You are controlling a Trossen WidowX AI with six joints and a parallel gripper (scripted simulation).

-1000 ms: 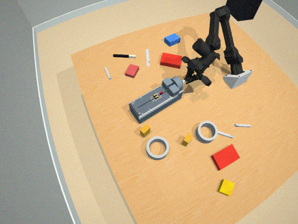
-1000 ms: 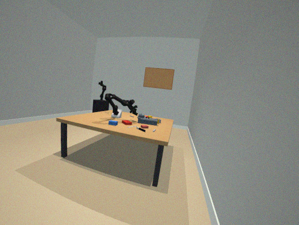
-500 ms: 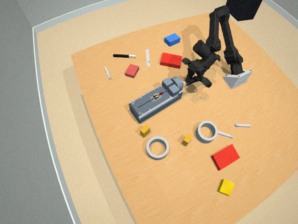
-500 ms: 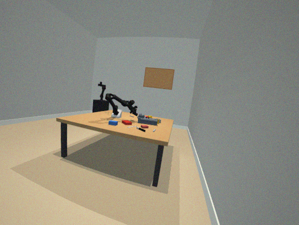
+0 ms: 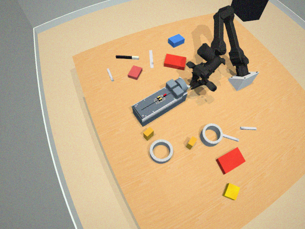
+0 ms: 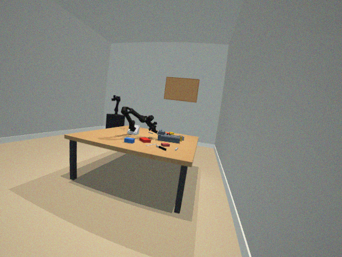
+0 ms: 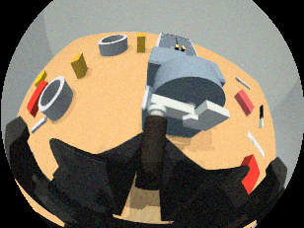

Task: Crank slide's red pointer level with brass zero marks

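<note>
Now: gripper tip 14 cm short of the red pointer and 1 cm below it. From my gripper tip the other things lie so: red block 21 cm ahead, 24 cm to the right, 6 cm below; then blue block 12 cm behind, 40 cm to the right, 5 cm below; then dark crank handle 2 cm behind, 3 cm above.
</note>
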